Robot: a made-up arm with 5 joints.
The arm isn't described. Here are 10 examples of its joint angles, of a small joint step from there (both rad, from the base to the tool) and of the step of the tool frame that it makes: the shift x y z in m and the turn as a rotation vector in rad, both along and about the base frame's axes.
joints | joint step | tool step
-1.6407 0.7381 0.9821 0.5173 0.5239 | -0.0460 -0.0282 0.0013 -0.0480 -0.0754 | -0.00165 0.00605 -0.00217 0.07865 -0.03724 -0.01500
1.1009 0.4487 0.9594 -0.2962 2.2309 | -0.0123 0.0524 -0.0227 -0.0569 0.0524 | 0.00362 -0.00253 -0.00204 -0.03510 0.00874 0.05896
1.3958 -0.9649 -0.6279 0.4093 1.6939 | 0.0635 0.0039 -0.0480 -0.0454 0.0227 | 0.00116 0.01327 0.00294 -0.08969 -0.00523 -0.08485
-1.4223 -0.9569 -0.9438 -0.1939 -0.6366 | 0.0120 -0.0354 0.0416 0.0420 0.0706 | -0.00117 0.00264 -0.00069 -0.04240 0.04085 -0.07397
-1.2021 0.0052 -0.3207 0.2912 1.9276 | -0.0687 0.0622 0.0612 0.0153 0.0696 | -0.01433 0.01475 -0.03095 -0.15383 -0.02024 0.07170
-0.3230 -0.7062 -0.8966 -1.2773 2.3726 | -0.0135 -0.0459 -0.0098 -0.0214 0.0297 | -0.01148 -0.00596 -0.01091 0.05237 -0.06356 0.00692
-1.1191 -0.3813 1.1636 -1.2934 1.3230 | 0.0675 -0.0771 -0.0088 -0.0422 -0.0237 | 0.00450 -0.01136 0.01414 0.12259 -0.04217 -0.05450
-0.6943 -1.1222 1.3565 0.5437 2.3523 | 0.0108 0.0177 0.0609 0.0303 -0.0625 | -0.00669 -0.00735 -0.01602 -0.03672 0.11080 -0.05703
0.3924 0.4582 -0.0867 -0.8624 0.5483 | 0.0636 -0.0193 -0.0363 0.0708 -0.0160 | -0.00420 -0.01779 0.00610 0.01917 0.00802 -0.05616
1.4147 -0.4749 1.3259 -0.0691 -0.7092 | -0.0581 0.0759 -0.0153 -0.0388 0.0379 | 0.00636 0.00168 -0.00254 0.01653 0.03017 0.08509
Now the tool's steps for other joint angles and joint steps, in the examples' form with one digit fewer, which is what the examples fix.
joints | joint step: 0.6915 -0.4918 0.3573 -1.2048 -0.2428 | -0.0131 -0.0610 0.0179 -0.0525 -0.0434
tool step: -0.0124 0.0122 0.0036 -0.0543 -0.0790 0.0558
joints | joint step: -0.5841 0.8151 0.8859 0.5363 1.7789 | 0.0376 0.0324 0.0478 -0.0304 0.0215
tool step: -0.0086 -0.0064 0.0025 -0.0151 0.0494 -0.0210
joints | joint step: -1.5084 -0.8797 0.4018 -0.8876 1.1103 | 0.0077 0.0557 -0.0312 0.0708 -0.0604
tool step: 0.0016 0.0165 0.0003 -0.0941 0.0214 0.0508
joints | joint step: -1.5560 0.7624 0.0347 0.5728 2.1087 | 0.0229 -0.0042 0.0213 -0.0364 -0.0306
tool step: 0.0052 0.0002 -0.0002 0.0195 0.0059 -0.0528
